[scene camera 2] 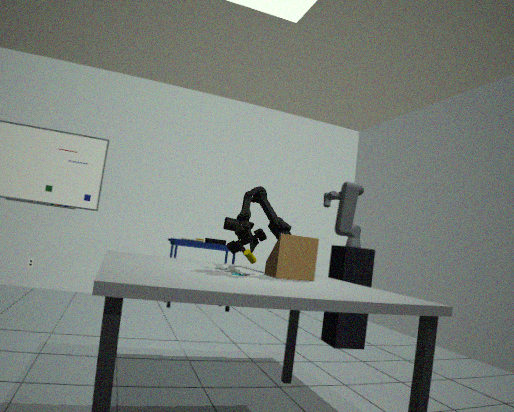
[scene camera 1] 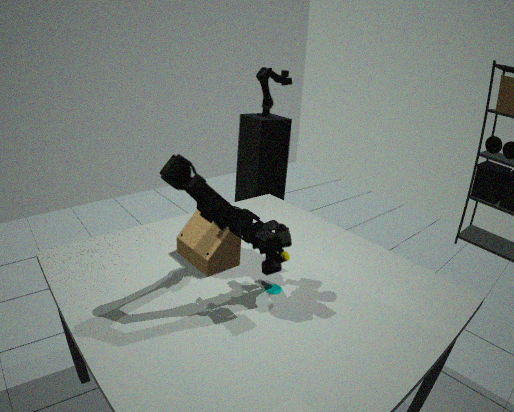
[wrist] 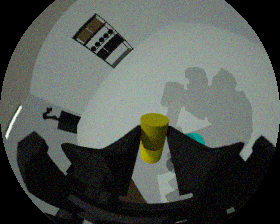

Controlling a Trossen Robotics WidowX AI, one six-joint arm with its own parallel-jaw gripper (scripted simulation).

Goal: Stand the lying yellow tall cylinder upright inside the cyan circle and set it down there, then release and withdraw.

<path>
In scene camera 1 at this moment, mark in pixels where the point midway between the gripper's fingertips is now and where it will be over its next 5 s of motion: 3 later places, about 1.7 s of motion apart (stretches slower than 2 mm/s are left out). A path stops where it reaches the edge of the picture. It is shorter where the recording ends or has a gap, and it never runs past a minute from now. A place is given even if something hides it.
My gripper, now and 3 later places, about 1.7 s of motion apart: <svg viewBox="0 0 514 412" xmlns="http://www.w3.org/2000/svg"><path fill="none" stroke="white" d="M283 257L285 255L282 252L277 251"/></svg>
</path>
